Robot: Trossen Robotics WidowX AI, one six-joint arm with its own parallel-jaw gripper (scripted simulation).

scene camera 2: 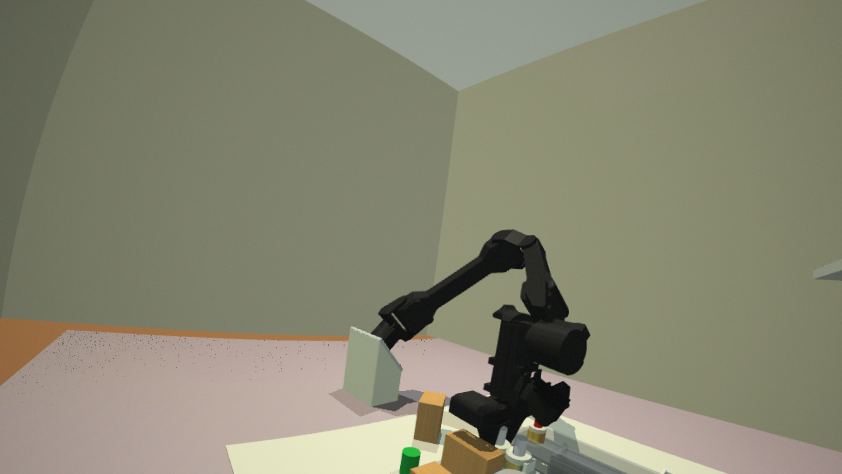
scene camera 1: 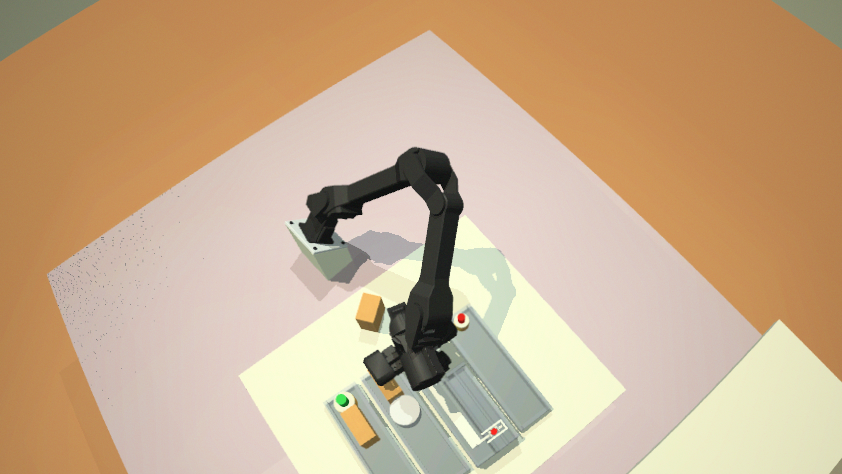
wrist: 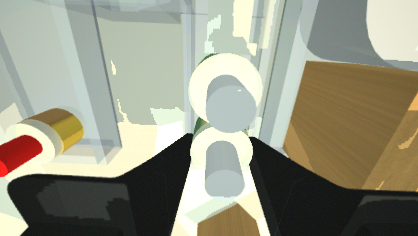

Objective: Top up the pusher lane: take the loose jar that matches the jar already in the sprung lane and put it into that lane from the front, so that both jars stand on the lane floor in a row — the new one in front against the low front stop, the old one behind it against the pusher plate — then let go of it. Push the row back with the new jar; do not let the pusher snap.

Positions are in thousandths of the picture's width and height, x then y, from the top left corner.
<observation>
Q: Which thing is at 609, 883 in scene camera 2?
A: The gripper.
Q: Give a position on a lane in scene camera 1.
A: At 552, 824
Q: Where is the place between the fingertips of the gripper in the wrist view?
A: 528, 595
</observation>
